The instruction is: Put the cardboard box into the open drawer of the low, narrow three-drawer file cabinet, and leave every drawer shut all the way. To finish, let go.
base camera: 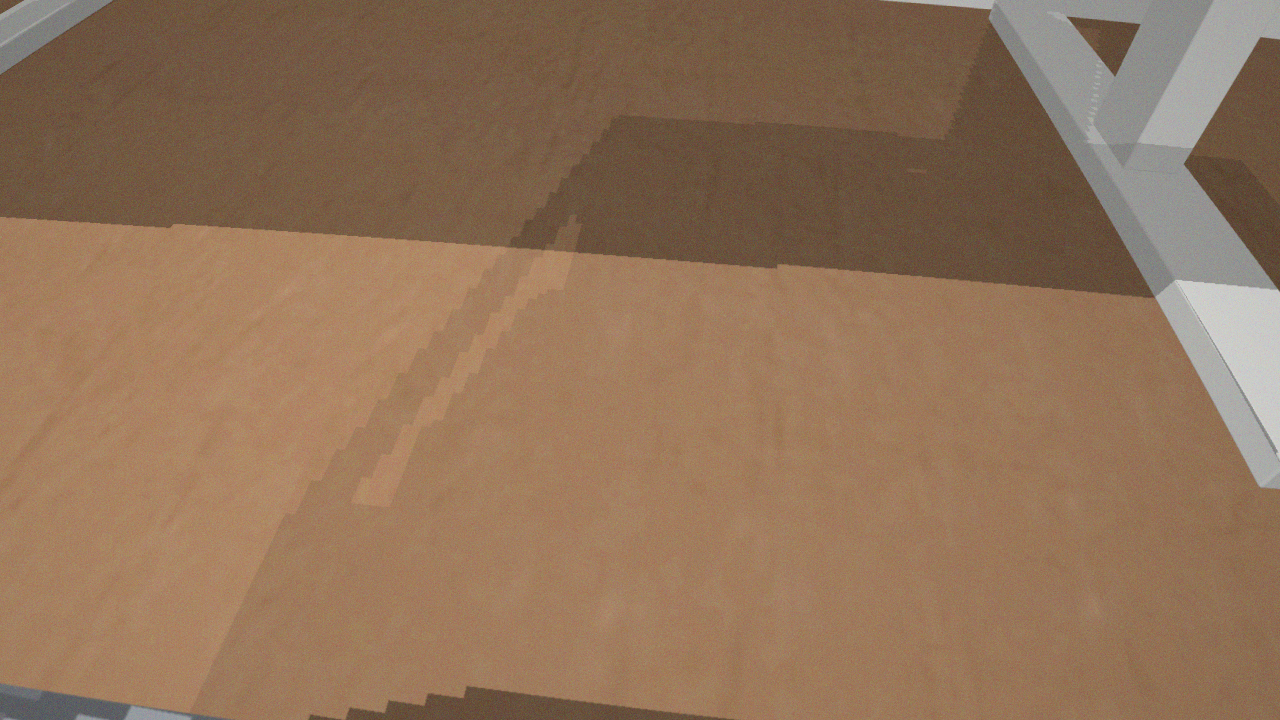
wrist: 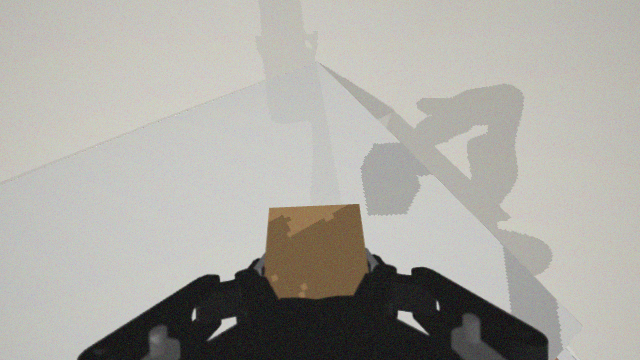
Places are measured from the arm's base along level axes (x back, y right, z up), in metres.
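Pixels of known places: gripper, fingertip midpoint: [wrist: 317, 262].
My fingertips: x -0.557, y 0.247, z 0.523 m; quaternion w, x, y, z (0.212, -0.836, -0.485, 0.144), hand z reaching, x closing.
Note:
Behind a point stands the place of what it marks.
The cardboard box [wrist: 315, 240] @[x -0.563, y 0.251, z 0.560 m] is a small brown block in the lower middle of the wrist view. My gripper [wrist: 317, 262] @[x -0.557, y 0.247, z 0.523 m] is shut on it, with one black finger at its left side and one at its right. The box is held over a large pale flat top [wrist: 150, 200] @[x -0.859, y 0.034, z 0.324 m], whose far corner shows above the box; how high it hangs is hard to tell. I cannot tell whether this top belongs to the file cabinet. No drawer can be made out in either view, and the box and gripper do not show in the base view.
In the base view, a white-grey frame [base camera: 1226, 214] with a slanted post stands on the brown wood floor [base camera: 716, 447] @[x -0.350, y 0.025, z -0.396 m] at the right. Part of another pale bar [base camera: 44, 28] @[x -0.883, y -0.801, z -0.380 m] shows at the upper left. Shadows of the arm fall across the pale top in the wrist view.

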